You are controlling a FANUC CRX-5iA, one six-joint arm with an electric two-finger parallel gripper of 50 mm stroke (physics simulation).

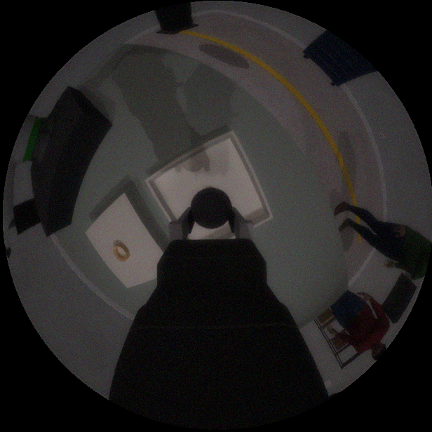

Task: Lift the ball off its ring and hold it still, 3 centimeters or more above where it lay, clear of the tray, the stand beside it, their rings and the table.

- my gripper: 210, 214
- dark ball: 210, 207
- pale square tray: 221, 162
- pale stand: 126, 235
